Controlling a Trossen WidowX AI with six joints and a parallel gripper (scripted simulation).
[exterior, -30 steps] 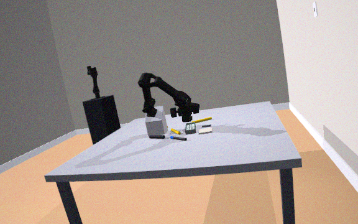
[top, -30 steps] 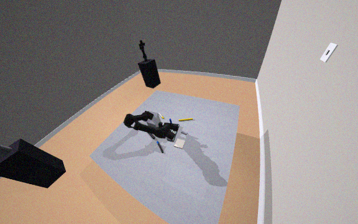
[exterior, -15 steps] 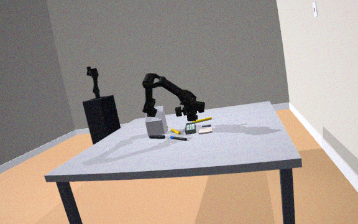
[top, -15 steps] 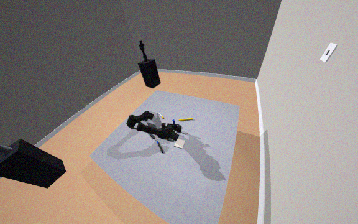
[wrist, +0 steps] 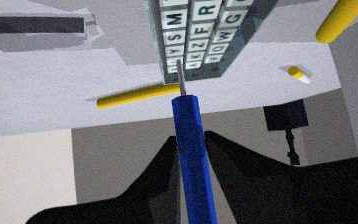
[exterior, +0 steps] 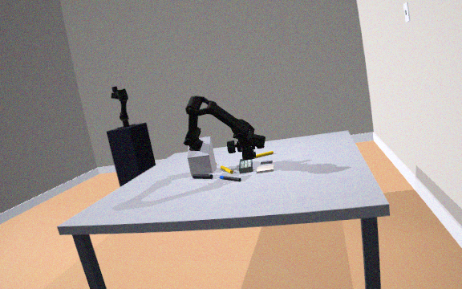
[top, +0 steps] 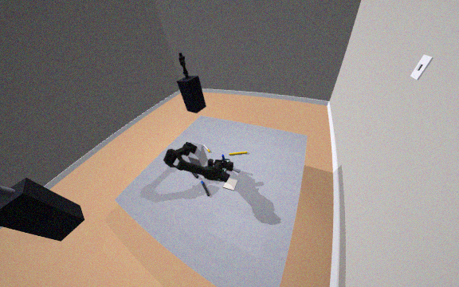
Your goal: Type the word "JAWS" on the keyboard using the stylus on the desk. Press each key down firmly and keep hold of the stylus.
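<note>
Right now the grey block is 90 mm ahead of my gripper tip, 20 mm to the left of it and 80 mm below it. The rest, counted from my gripper tip: grey stylus tip (50 mm below); then stylus (10 mm below); then white pad (120 mm ahead, 110 mm to the right, 80 mm below).
</note>
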